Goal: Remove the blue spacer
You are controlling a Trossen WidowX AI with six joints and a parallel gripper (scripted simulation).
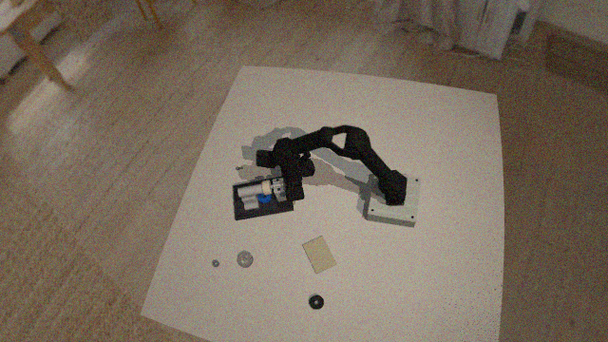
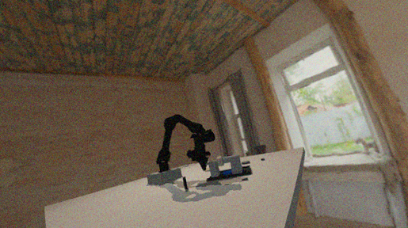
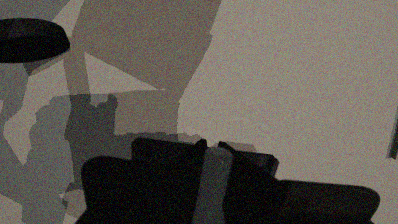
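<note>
Now: the blue spacer 13 cm ahead of my gripper tip, 3 cm to the left of it and 3 cm below it. Round my gripper tip: tan card: 9 cm behind, 25 cm to the left, 4 cm below; small screw: 25 cm ahead, 11 cm to the right, 4 cm below.
</note>
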